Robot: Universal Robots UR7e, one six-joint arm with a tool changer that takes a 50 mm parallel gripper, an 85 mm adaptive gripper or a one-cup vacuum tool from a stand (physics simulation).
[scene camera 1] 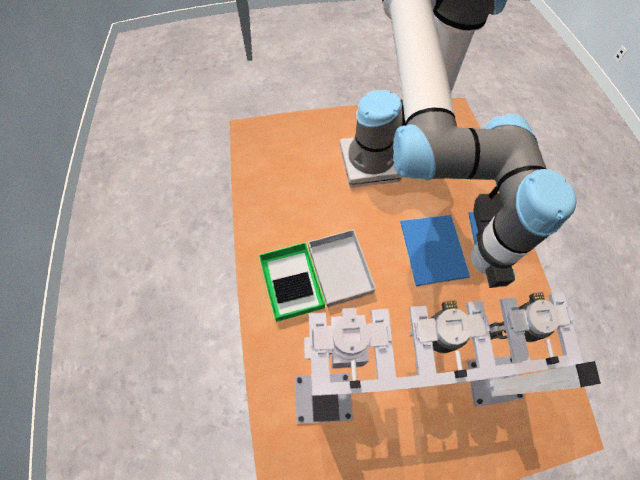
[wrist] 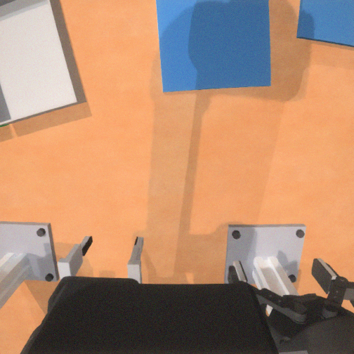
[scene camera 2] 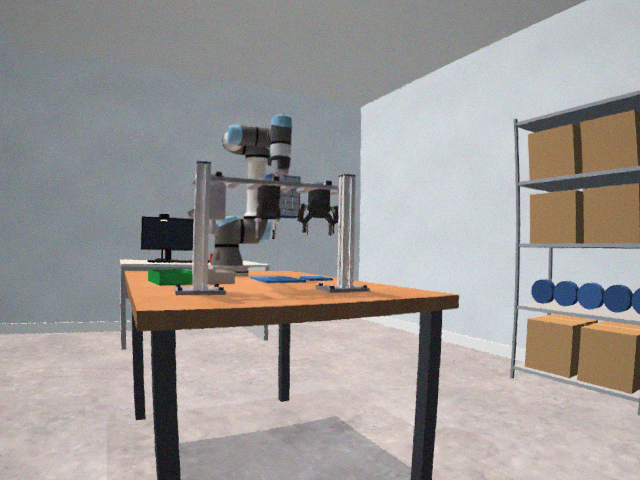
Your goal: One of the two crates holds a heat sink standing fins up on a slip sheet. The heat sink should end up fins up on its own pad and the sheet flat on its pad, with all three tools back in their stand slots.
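Pixels of known places: end effector, tool point: (scene camera 2: 279, 174); arm's base, origin of the base link: (scene camera 1: 371, 155) (scene camera 2: 226, 265).
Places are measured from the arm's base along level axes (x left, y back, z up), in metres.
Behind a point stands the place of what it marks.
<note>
A black heat sink (scene camera 1: 293, 287) {x -0.276, y -0.410, z -0.019 m} stands fins up on a white slip sheet (scene camera 1: 285, 265) {x -0.295, y -0.335, z -0.041 m} inside the green crate (scene camera 1: 269, 290) {x -0.344, y -0.405, z -0.043 m} (scene camera 2: 169, 277) {x -0.295, y -0.488, z -0.019 m}. The grey crate (scene camera 1: 331, 239) {x -0.158, y -0.274, z -0.025 m} (wrist: 67, 50) beside it is empty. A larger blue pad (scene camera 1: 436, 250) {x 0.147, y -0.332, z -0.036 m} (wrist: 220, 50) and a smaller blue pad (wrist: 330, 22), partly hidden in scene camera 1, lie flat and bare. The arm's wrist (scene camera 1: 498, 248) {x 0.050, y -0.537, z 0.453 m} (scene camera 2: 280, 149) {x 0.069, y -0.551, z 0.439 m} carries no tool and is above the table by the stand. The vacuum tool (scene camera 1: 351, 335) {x -0.168, y -0.610, z 0.302 m}, the parallel gripper (scene camera 2: 265, 235) (wrist: 113, 244) and the adaptive gripper (scene camera 2: 317, 231) (wrist: 280, 270) hang in the stand; both grippers' fingers are apart.
The tool stand (scene camera 1: 408, 383) {x -0.082, y -0.701, z 0.296 m} (scene camera 2: 201, 227) {x -0.223, y -0.736, z 0.142 m} spans the table's front part; its left slot is close to the crates. Its base plate (wrist: 240, 250) shows in the wrist view. A black block (wrist: 165, 320) fills the bottom of that view. The arm's base (scene camera 1: 369, 173) {x -0.020, y -0.074, z 0.006 m} stands at the back.
</note>
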